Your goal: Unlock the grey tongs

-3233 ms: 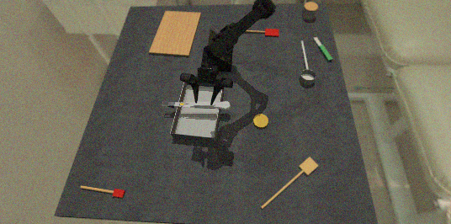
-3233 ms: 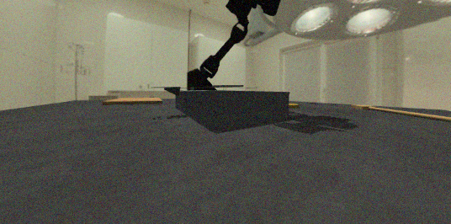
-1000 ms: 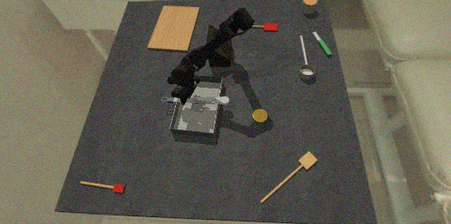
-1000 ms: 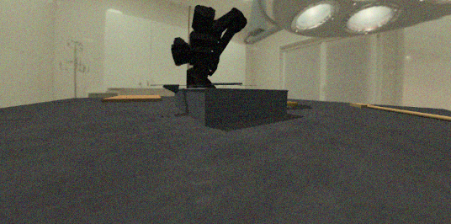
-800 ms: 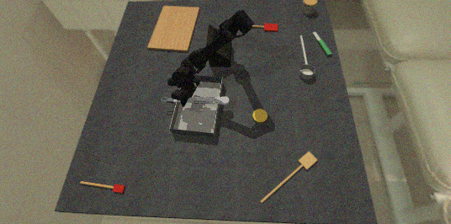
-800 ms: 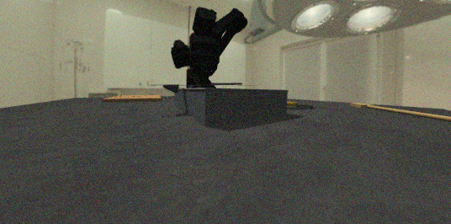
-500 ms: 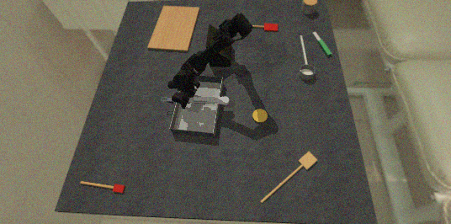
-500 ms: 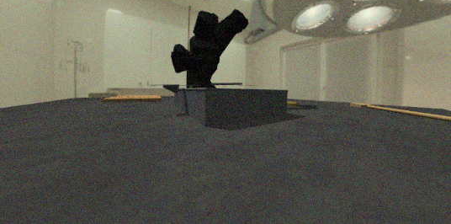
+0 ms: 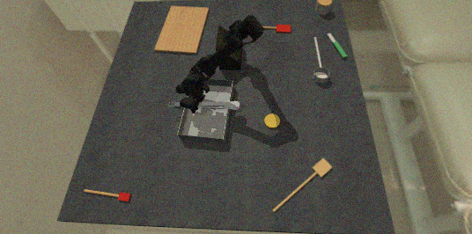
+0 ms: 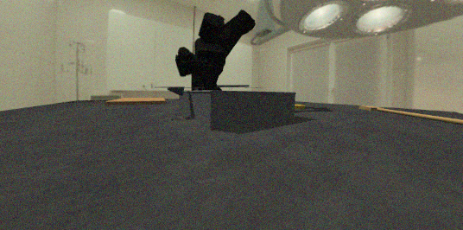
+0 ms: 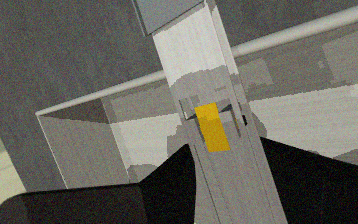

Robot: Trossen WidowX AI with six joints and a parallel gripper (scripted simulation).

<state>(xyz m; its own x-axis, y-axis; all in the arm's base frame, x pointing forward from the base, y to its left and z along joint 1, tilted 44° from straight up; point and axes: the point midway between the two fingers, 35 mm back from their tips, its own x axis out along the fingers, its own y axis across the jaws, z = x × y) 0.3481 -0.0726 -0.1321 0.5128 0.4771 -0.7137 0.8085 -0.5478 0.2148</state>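
My gripper tip is 10 mm past the grey roasting tin and 60 mm to the right of it. From my gripper tip the other things lie so: wooden board (560 mm behind, 130 mm to the right, 30 mm below); then yellow lock piece (20 mm behind, 20 mm to the right, 30 mm above); then yellow disc (40 mm ahead, 350 mm to the left, 20 mm below).
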